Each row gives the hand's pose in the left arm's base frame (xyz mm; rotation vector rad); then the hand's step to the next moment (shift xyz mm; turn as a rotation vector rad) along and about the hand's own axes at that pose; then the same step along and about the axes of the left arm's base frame.
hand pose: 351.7 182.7 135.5 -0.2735 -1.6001 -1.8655
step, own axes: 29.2 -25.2 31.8 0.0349 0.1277 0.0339
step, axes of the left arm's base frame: -45.3 20.9 3.2 0.0409 0.0152 0.1295
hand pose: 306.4 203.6 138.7 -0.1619 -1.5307 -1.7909
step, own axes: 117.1 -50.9 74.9 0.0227 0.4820 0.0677
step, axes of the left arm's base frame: -140.8 12.6 43.9 0.2530 0.0537 0.4130
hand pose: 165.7 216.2 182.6 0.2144 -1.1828 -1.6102
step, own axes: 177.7 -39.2 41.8 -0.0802 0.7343 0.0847
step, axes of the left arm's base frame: -124.9 -123.5 63.4 0.4443 0.1647 0.5729
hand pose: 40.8 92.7 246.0 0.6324 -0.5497 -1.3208
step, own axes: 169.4 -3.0 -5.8 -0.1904 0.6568 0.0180
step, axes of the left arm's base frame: 30.5 -166.7 -4.2 0.4173 0.2706 0.4697
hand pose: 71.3 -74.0 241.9 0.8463 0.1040 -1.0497
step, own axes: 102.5 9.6 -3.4 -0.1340 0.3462 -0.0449
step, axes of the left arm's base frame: 62.3 -69.4 -43.6 0.2190 0.2026 0.2254
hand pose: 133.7 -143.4 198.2 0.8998 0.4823 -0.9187
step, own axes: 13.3 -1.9 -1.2 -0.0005 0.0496 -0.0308
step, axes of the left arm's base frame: 5.6 -5.8 -10.8 0.0417 0.0405 0.0057
